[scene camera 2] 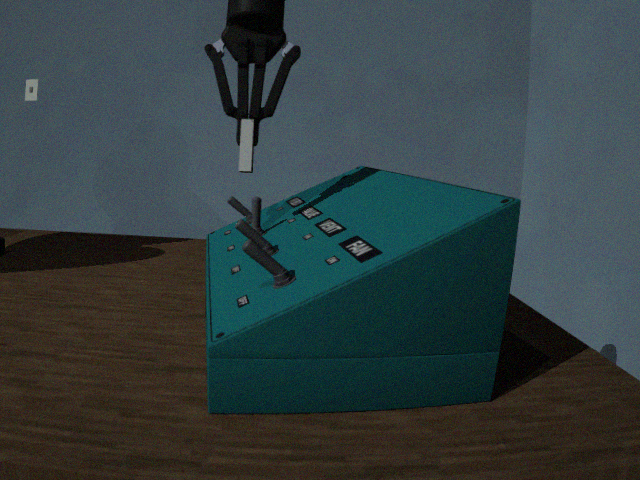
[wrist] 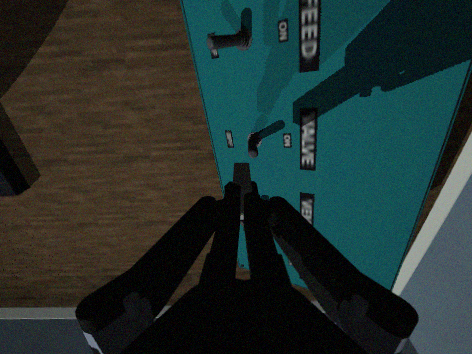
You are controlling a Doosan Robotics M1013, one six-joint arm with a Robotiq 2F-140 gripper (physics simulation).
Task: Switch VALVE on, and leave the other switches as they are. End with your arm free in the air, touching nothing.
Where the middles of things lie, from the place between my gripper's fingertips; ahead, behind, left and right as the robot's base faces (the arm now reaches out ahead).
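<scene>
My gripper is 30 mm to the left of the teal panel box [scene camera 2: 396, 288], 90 mm above it and 100 mm short of it, as I see it.
</scene>
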